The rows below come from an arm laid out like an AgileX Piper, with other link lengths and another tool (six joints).
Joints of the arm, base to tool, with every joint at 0 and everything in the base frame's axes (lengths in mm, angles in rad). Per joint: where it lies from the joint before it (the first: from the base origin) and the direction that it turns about. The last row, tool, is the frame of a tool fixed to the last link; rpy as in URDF.
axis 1: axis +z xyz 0 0 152.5
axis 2: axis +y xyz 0 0 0
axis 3: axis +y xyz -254.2 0 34.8
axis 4: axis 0.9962 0 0.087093 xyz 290 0 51.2
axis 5: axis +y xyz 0 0 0
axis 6: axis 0.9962 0 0.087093 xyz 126.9 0 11.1
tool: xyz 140 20 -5.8 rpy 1.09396 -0.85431 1.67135
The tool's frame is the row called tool.
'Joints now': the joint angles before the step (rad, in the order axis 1, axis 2, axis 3, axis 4, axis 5, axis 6). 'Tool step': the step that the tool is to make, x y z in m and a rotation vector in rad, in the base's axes. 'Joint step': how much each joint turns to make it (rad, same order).
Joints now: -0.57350 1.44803 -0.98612 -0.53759 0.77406 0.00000
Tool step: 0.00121 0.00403 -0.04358 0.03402 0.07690 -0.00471
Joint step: 0.02486 0.12426 0.00202 -0.05055 -0.01940 0.07218
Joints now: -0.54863 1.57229 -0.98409 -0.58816 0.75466 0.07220
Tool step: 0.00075 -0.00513 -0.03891 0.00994 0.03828 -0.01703
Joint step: 0.00000 0.11933 0.00000 -0.07294 -0.05415 0.09670
